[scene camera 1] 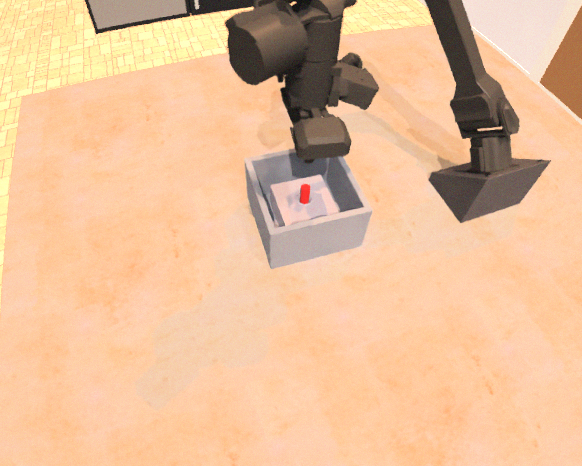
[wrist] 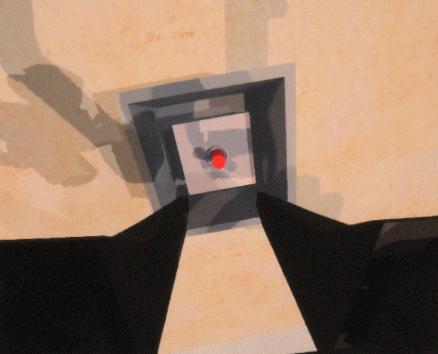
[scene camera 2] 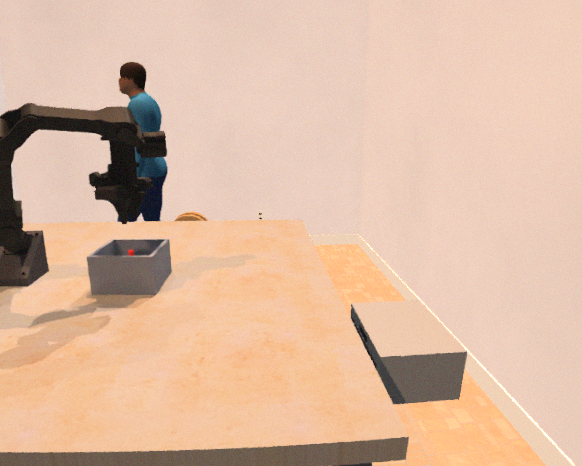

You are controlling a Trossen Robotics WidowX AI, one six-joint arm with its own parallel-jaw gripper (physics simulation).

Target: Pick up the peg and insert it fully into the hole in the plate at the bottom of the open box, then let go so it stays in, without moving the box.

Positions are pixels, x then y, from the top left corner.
Labels:
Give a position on a grey box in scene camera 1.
302, 241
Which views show my gripper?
Scene camera 1, the wrist view and scene camera 2: all of them.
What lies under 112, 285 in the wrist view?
My gripper.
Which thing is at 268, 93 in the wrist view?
A grey box.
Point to a grey box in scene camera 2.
At 112, 271

